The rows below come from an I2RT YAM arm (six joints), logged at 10 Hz.
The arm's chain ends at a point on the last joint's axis. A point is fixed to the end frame.
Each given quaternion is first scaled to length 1.
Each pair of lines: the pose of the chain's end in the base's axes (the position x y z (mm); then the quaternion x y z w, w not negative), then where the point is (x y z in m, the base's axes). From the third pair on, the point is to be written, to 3 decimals.
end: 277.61 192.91 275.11 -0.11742 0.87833 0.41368 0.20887
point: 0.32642 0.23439 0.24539
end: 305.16 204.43 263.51 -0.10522 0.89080 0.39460 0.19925
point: 0.35408 0.24344 0.23079
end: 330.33 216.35 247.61 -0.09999 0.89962 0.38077 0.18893
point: 0.379 0.254 0.213
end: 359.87 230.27 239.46 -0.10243 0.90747 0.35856 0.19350
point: 0.409 0.266 0.203
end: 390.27 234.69 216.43 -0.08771 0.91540 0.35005 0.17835
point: 0.439 0.268 0.178
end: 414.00 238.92 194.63 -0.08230 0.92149 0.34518 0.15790
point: 0.461 0.272 0.153
